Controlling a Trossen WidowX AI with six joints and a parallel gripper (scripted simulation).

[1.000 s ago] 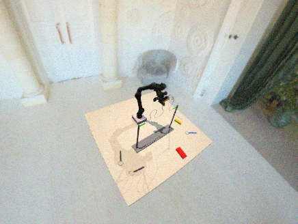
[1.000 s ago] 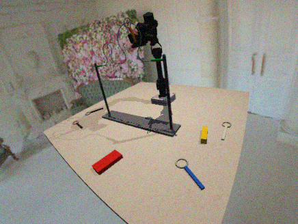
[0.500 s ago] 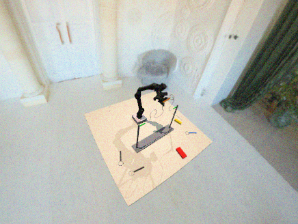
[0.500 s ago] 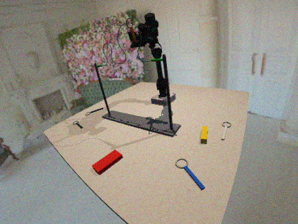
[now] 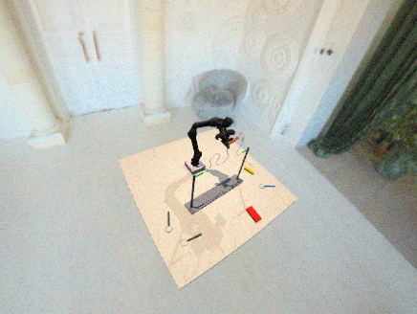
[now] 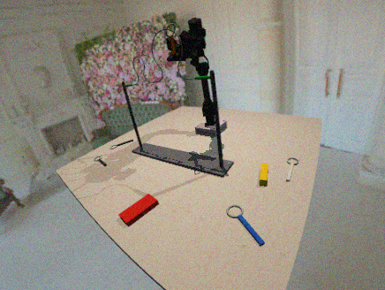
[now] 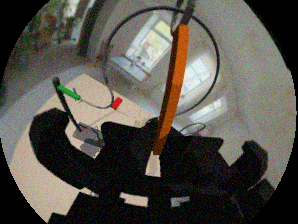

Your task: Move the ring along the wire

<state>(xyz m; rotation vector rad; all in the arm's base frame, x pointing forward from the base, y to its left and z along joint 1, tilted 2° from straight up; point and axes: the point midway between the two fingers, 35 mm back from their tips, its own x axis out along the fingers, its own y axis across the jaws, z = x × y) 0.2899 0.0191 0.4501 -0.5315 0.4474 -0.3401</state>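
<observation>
The orange-handled ring is 8 cm above my gripper tip, 5 cm to the left of it and 1 cm ahead of it. Round my gripper tip: red block: 47 cm below, 39 cm ahead, 3 cm to the left; then yellow block: 46 cm below, 41 cm to the left, 5 cm ahead; then blue-handled ring: 47 cm below, 38 cm to the left, 29 cm ahead.
</observation>
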